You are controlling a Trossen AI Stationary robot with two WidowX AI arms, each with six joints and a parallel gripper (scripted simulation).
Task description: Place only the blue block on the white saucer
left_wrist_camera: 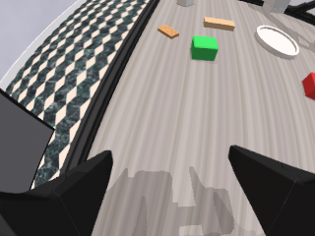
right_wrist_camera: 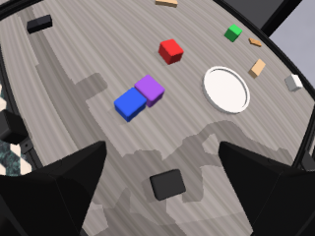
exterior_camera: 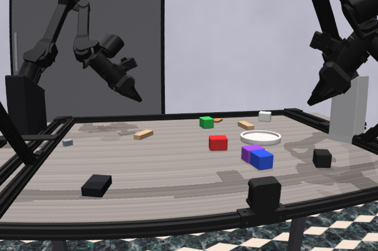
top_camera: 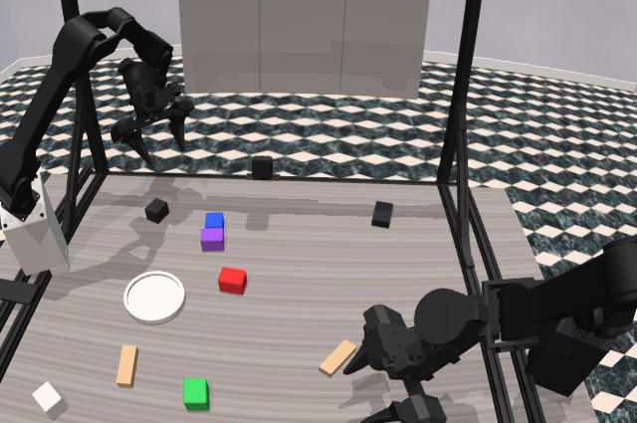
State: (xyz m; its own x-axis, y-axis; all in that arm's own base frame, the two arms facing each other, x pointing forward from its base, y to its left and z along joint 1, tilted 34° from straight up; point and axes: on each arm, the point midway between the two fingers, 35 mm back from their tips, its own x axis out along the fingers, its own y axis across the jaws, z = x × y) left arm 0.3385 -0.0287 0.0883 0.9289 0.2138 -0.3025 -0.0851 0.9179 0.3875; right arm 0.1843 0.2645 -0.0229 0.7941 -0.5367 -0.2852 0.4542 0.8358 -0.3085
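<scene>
Right now my right hand is 30 mm short of the blue block, 120 mm to the right of it and 170 mm above it. From my right hand the other things lie so: black cube (30 mm ahead, 30 mm to the right, 170 mm below); then purple block (70 mm ahead, 130 mm to the left, 170 mm below); then white saucer (250 mm ahead, 80 mm to the left, 170 mm below).
</scene>
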